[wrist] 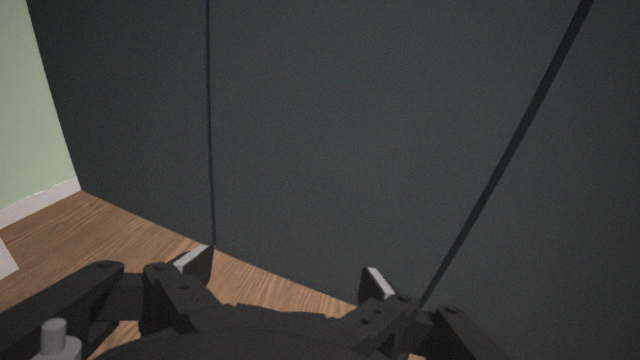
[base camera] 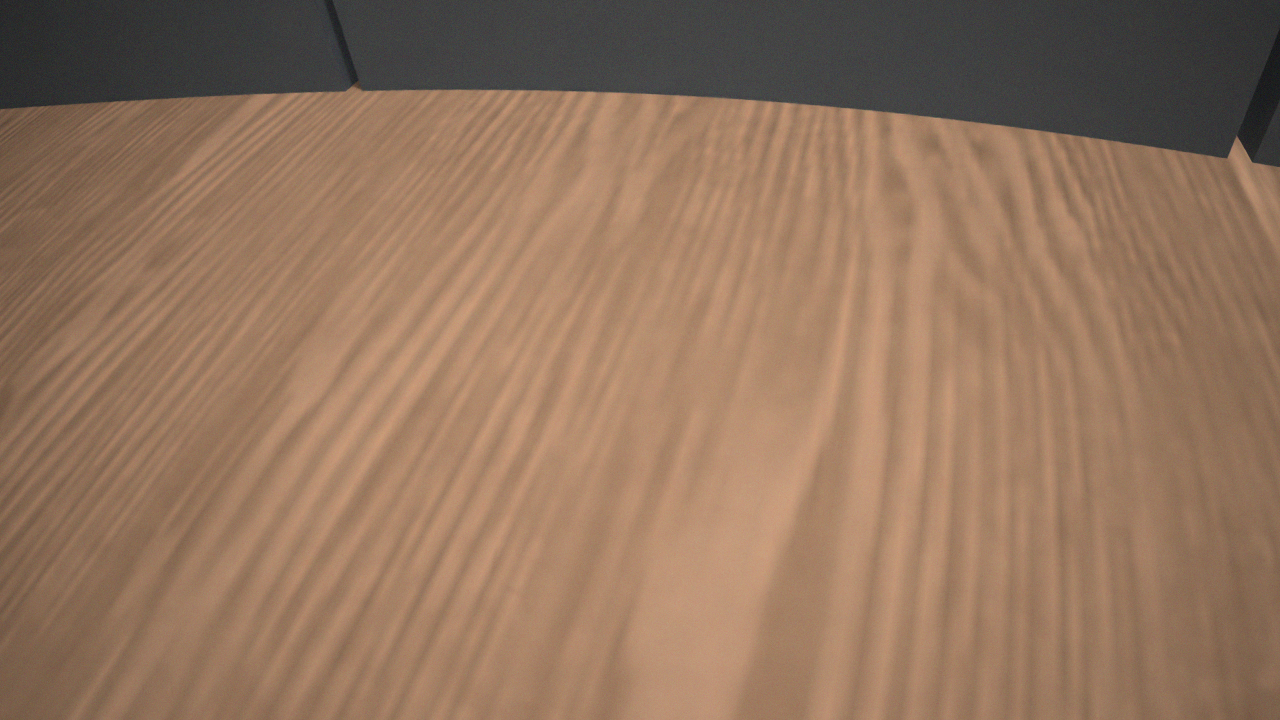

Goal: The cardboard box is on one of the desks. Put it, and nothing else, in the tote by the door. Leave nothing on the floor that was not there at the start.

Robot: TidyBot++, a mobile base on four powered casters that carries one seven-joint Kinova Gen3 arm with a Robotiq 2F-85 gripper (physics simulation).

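Places are measured from the arm's base along level axes (x ahead, y down, z left), in centimetres.
Where they show: gripper, fingertip midpoint: (wrist: pixel 287 273).
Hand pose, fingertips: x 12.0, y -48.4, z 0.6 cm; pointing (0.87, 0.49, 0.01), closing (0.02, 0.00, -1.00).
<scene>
After its pixels a point has its place.
My gripper (wrist: pixel 287 273) {x 12.0, y -48.4, z 0.6 cm} is open, with its two fingers wide apart and nothing between them. It is in front of a dark grey panelled surface and above the wooden floor in the wrist view. The cardboard box, the desks, the tote and the door do not show in either view.
Tall dark grey panels (base camera: pixel 716 44) {x 79.9, y 33.9, z -3.6 cm} (wrist: pixel 350 140) {x 77.8, y -31.8, z -11.0 cm} with narrow vertical gaps stand across the way ahead on the wooden floor (base camera: pixel 626 358) {x 45.2, y 39.7, z 4.5 cm} (wrist: pixel 110 225) {x 95.4, y 39.7, z 93.1 cm}. A pale green wall (wrist: pixel 30 100) {x 110.0, y -14.1, z 131.1 cm} with a white baseboard (wrist: pixel 45 200) {x 100.5, y 36.0, z 132.4 cm} is at the left in the wrist view.
</scene>
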